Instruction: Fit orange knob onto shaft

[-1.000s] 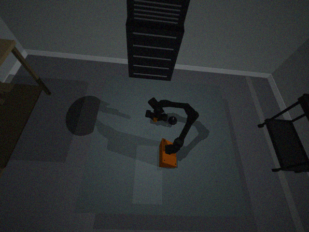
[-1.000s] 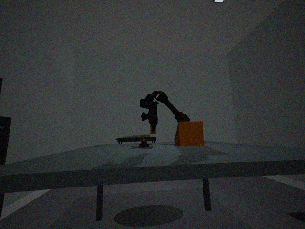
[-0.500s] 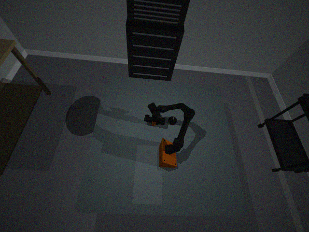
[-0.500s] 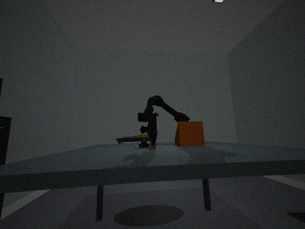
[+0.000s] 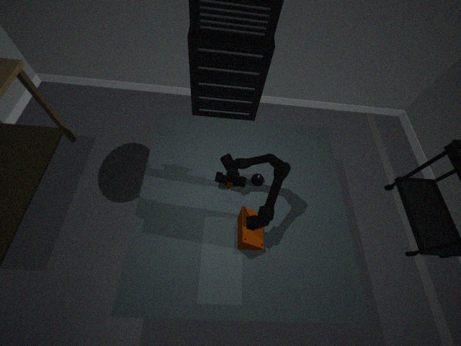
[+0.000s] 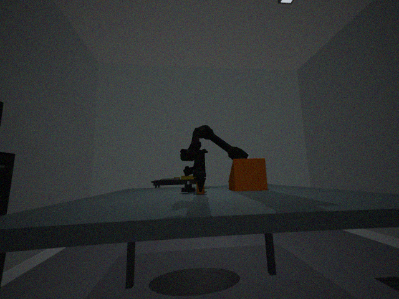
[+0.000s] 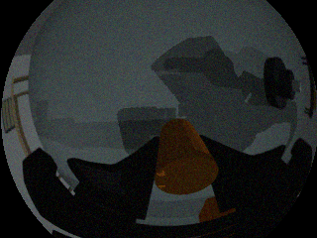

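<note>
Right now my gripper tip is 3 cm below the orange knob. Round my gripper tip: dark round pedestal: 5 cm ahead, 18 cm to the right, 2 cm above.
</note>
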